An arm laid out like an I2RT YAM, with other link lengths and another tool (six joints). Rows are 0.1 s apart.
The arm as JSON. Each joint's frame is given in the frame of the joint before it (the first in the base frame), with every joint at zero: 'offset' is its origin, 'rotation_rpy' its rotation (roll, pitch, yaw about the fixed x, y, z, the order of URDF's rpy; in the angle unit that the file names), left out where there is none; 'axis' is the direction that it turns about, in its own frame. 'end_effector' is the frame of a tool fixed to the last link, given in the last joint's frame.
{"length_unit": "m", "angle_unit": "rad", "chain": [
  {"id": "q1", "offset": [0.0, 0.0, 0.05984], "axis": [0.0, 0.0, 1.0]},
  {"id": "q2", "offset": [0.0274, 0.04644, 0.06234], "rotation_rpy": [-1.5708, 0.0, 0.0], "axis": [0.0, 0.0, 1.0]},
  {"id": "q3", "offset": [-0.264, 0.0, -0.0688], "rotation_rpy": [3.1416, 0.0, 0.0], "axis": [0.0, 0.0, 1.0]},
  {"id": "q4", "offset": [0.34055, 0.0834, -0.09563], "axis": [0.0, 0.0, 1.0]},
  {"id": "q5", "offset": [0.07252, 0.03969, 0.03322], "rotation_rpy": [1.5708, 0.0, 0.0], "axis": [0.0, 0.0, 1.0]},
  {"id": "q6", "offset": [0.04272, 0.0, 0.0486], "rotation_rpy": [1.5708, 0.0, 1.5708], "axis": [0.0, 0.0, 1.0]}
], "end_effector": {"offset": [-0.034, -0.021, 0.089], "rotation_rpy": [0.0, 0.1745, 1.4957]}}
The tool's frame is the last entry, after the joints.
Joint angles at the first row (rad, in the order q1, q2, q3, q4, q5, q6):
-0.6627, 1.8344, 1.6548, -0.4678, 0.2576, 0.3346
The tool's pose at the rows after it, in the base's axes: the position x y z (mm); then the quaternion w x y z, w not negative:
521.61, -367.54, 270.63, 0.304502, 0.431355, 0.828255, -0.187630
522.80, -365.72, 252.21, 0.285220, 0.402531, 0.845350, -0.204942
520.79, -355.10, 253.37, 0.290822, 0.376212, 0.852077, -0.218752
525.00, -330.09, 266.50, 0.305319, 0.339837, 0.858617, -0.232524
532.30, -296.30, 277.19, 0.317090, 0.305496, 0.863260, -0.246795
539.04, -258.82, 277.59, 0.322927, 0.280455, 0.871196, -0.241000
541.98, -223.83, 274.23, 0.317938, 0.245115, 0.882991, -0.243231
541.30, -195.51, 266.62, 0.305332, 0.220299, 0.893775, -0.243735
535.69, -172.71, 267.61, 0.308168, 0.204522, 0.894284, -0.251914
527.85, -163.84, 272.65, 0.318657, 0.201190, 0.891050, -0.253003
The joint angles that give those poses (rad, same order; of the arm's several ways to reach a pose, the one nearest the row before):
-0.6627, 1.9127, 1.7224, -0.5061, 0.2761, 0.2380
-0.6612, 1.9237, 1.6983, -0.4894, 0.2822, 0.1612
-0.6520, 1.8823, 1.6415, -0.4465, 0.2823, 0.1044
-0.6168, 1.8256, 1.5939, -0.4128, 0.2868, 0.0477
-0.5600, 1.7719, 1.5479, -0.3867, 0.3128, 0.0063
-0.4987, 1.7290, 1.5004, -0.3820, 0.3221, 0.0046
-0.4419, 1.6921, 1.4589, -0.3896, 0.3344, -0.0276
-0.3944, 1.6660, 1.4252, -0.4126, 0.3512, -0.0429
-0.3544, 1.6170, 1.3731, -0.4020, 0.3789, -0.0552
-0.3436, 1.5694, 1.3285, -0.3835, 0.3819, -0.0568

